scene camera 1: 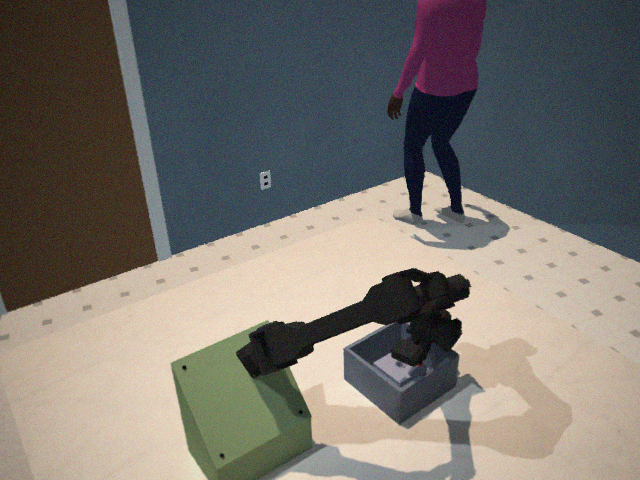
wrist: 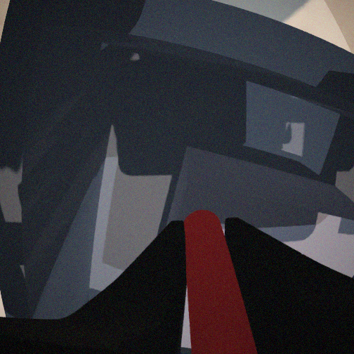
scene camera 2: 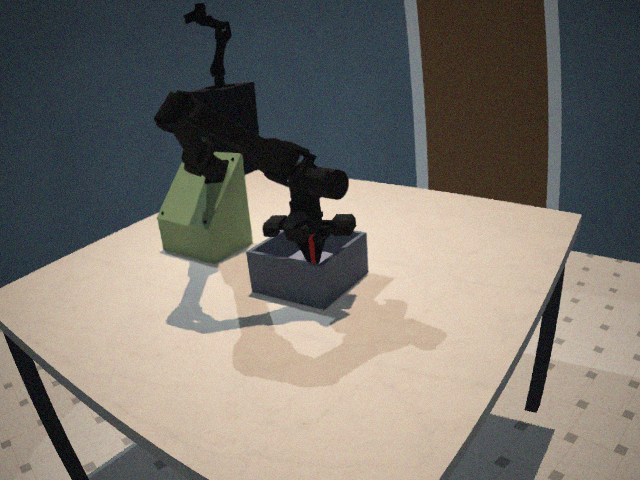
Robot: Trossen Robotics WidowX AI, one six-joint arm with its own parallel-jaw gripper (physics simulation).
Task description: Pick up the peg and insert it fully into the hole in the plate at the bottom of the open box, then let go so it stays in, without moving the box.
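Places are measured from the arm's base along level axes (x ahead, y left, z up), in millimetres.
Where they show: gripper, between the fingertips: [scene camera 1: 421, 361]; arm's base, origin of its link: [scene camera 1: 256, 356] [scene camera 2: 216, 172].
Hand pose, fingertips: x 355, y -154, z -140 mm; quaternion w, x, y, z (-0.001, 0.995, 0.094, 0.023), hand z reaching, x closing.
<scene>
Things, the pixels of their top centre, and the offset from my fingertips. "spot": a spot on its surface instead. Level surfaces: height alone.
- red peg, centre of its top: [scene camera 2: 311, 231] dx -2, dy +4, dz +71 mm
- grey-blue open box, centre of its top: [scene camera 2: 307, 241] [scene camera 1: 400, 351] dx -33, dy +36, dz +30 mm
- pale plate, centre of its top: [scene camera 2: 308, 257] [scene camera 1: 400, 363] dx -33, dy +36, dz -6 mm
- hole, a spot on its surface: [scene camera 1: 400, 364] spot: dx -25, dy +41, dz -18 mm
- table, height of its surface: dz -67 mm
The red peg [scene camera 1: 420, 364] [scene camera 2: 312, 249] [wrist: 210, 285] is held between the two black fingers of my gripper [scene camera 2: 313, 256] [wrist: 203, 231], which is shut on it inside the open box. Its rounded red end shows at the fingertips in the wrist view. The grey-blue open box [scene camera 1: 372, 379] [scene camera 2: 289, 276] stands on the table. The pale plate [scene camera 1: 388, 363] [scene camera 2: 299, 256] [wrist: 332, 252] lies at its bottom. A dark spot that looks like the hole [scene camera 1: 400, 364] shows left of the peg in scene camera 1, beside the gripper. The peg's lower end cannot be made out clearly.
The green slanted block [scene camera 1: 227, 403] [scene camera 2: 180, 235] stands on the table [scene camera 2: 310, 423] near the arm's base side. The box walls surround the fingers closely. Shadows of the arm fall across the table. A person [scene camera 1: 444, 67] stands at the back.
</scene>
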